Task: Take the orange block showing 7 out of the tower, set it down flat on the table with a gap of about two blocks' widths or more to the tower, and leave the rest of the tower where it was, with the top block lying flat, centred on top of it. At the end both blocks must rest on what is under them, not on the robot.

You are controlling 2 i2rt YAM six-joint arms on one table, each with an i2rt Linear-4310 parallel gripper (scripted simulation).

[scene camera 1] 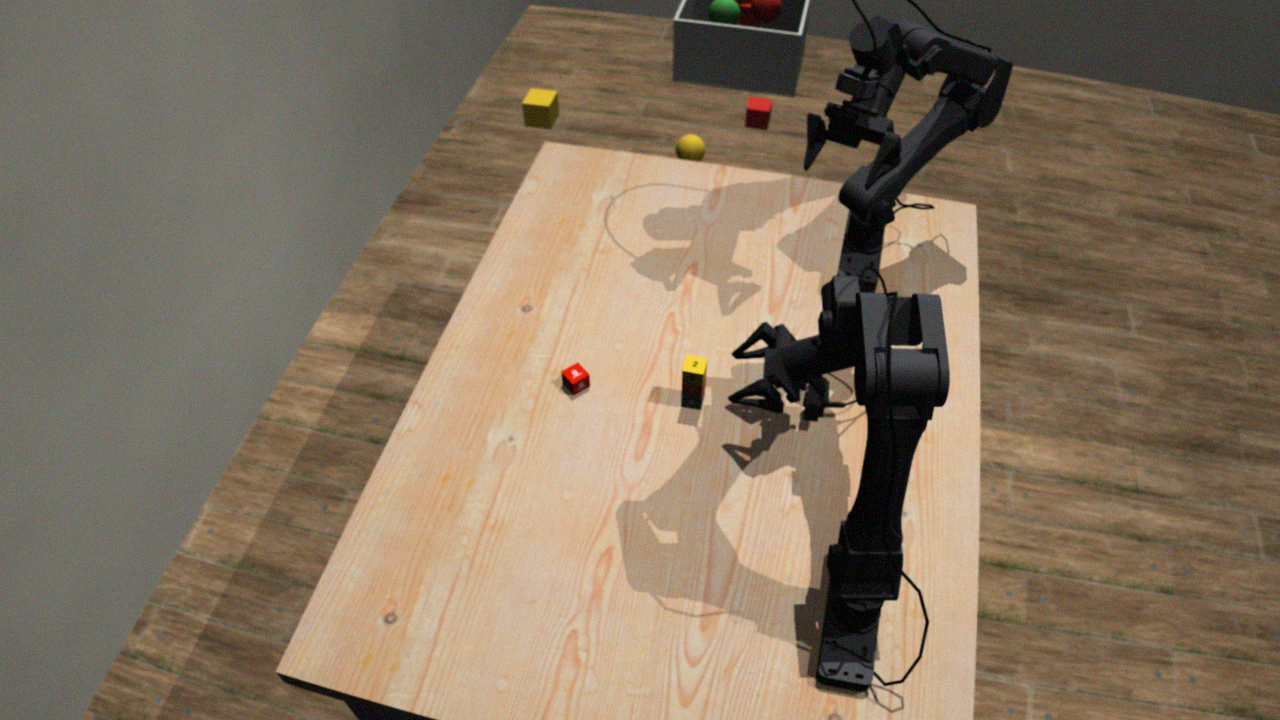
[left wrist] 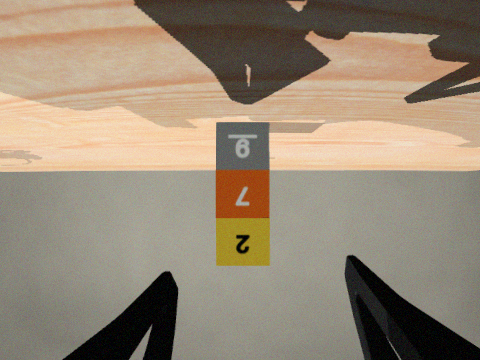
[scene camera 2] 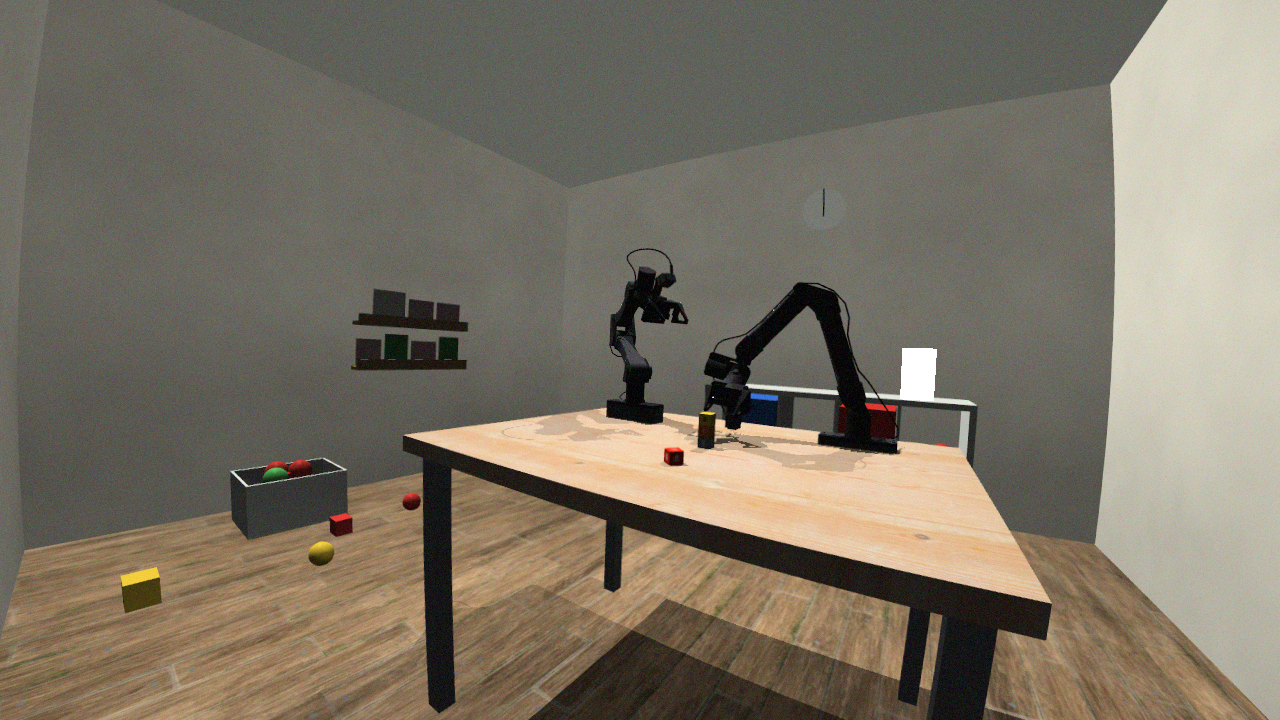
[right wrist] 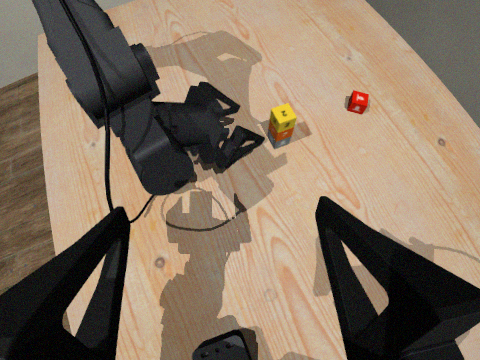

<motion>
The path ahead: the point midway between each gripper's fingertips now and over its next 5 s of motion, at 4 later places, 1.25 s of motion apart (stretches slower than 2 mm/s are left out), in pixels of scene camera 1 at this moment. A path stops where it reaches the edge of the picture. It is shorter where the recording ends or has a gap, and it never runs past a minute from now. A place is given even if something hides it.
My left gripper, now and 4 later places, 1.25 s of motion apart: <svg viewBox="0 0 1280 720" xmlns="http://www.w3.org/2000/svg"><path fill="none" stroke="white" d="M731 377L724 357L718 346L695 364L694 361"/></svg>
My right gripper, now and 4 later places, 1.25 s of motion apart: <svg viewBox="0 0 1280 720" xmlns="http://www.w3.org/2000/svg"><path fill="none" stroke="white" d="M835 178L774 200L691 366L695 381L704 361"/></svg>
</motion>
